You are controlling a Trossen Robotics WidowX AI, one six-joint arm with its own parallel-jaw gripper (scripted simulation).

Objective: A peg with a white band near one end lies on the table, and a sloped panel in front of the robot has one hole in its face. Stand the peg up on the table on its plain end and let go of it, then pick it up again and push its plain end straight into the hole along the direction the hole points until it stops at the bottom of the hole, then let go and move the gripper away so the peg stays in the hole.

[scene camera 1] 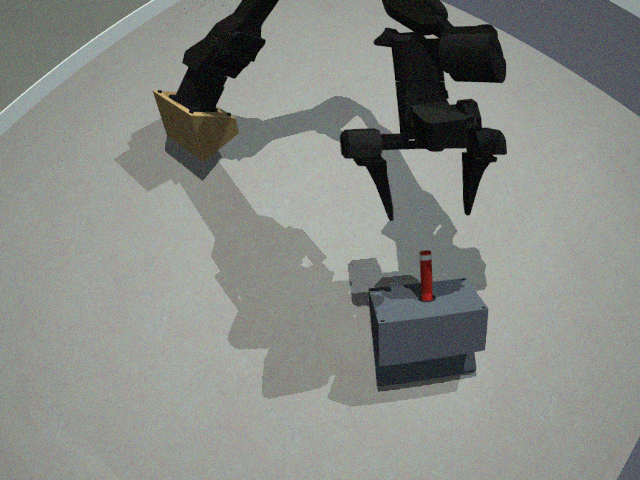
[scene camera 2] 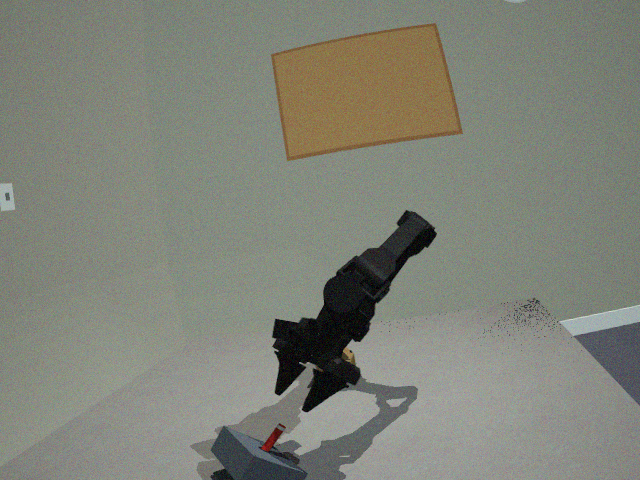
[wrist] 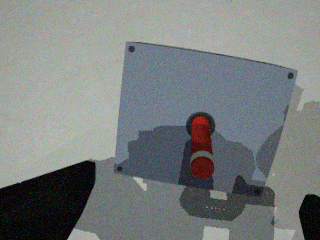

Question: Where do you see a grey sloped panel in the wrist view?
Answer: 161, 86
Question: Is my gripper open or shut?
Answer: Open.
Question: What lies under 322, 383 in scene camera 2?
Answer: My gripper.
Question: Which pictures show my gripper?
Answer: Scene camera 1, scene camera 2 and the wrist view: all of them.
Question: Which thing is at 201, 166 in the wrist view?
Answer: A red peg.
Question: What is my gripper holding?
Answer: Nothing.
